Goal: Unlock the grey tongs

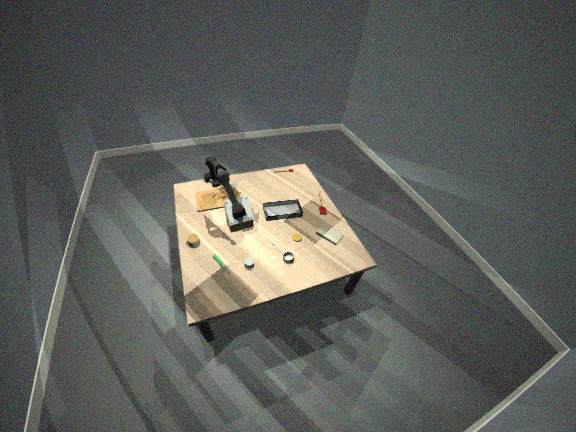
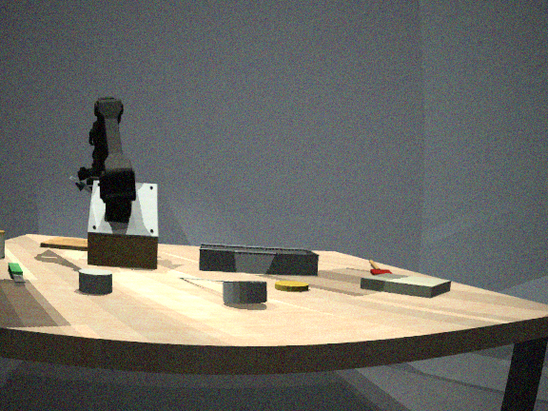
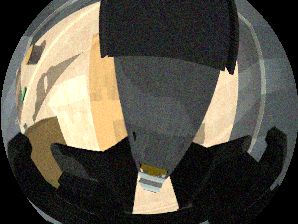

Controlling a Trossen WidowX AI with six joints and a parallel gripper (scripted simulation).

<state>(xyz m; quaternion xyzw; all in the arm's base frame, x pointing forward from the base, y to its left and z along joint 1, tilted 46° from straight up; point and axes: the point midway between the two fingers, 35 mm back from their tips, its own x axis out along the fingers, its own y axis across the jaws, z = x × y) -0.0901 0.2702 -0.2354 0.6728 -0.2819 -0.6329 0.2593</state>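
My gripper tip is 12 cm above the wooden board. Also, from my gripper tip: yellow lock piece (1 cm ahead, 4 cm above); roasting tin (47 cm ahead, 32 cm to the right, 10 cm below); red-headed tool (83 cm ahead, 35 cm to the right, 12 cm below).
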